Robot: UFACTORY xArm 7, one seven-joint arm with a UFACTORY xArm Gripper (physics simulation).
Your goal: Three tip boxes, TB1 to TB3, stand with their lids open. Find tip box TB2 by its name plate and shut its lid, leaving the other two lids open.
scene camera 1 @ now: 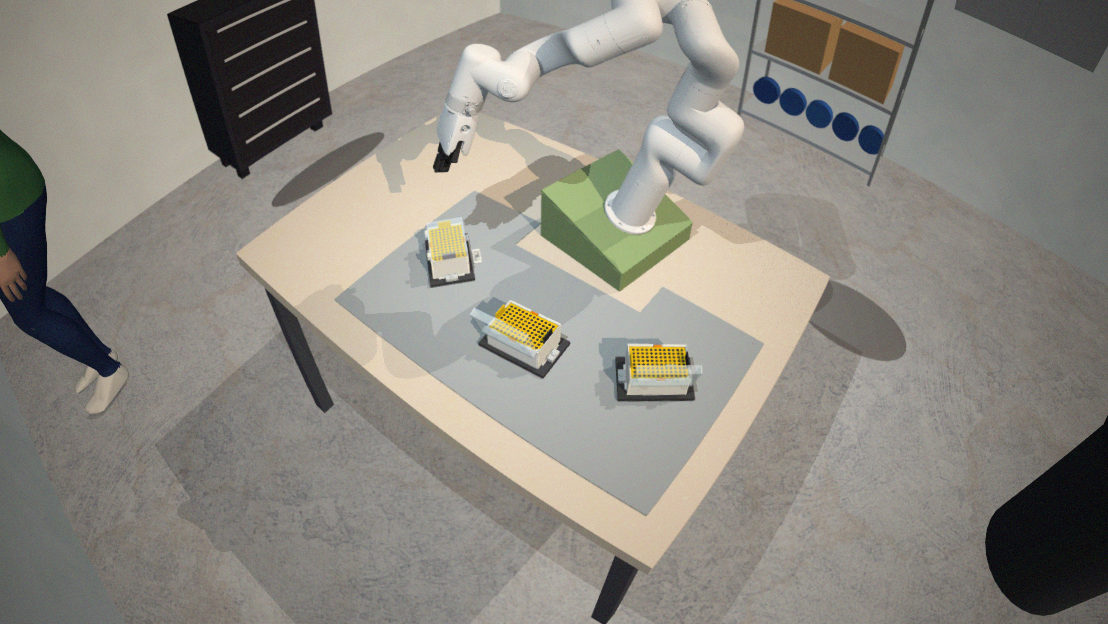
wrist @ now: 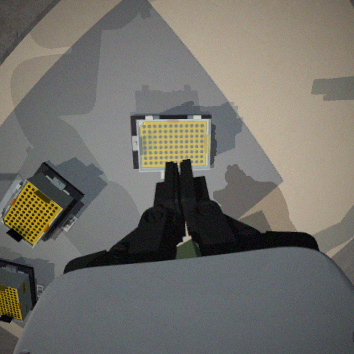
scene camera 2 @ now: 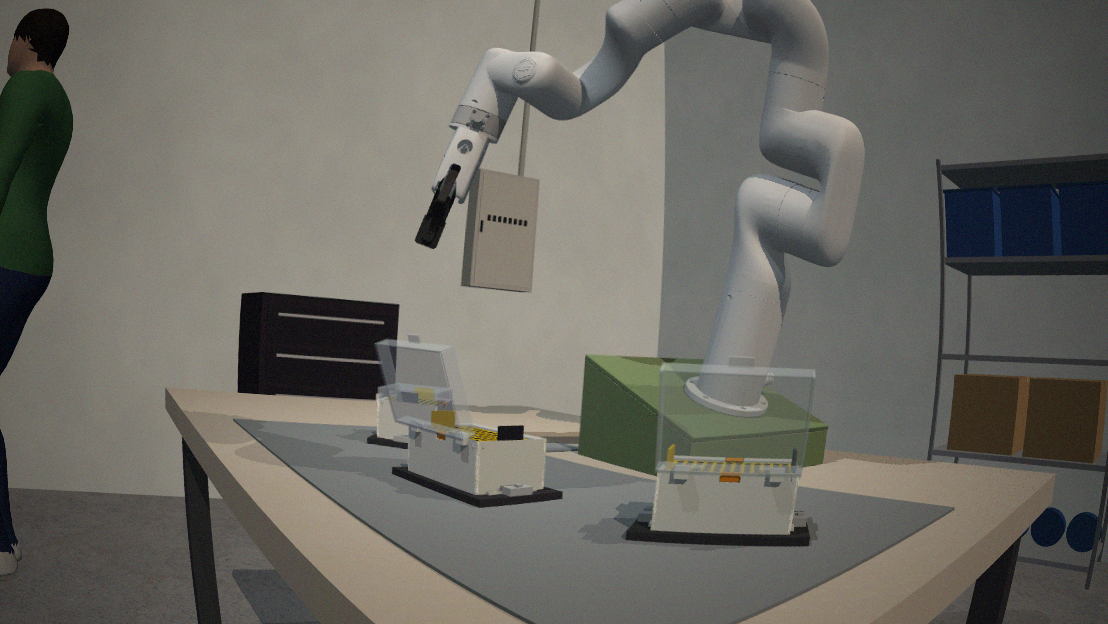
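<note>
The far-left tip box has its clear lid down over the yellow tips; the middle box's raised lid partly hides it in scene camera 2. The middle tip box has its clear lid raised and leaning back. The right tip box has its lid upright. The name plates are too small to read. My gripper is shut and empty, high above the table behind the far-left box, touching nothing.
The boxes stand on a grey mat on the wooden table. The green arm base stands behind the boxes. A person stands beyond the table's left side.
</note>
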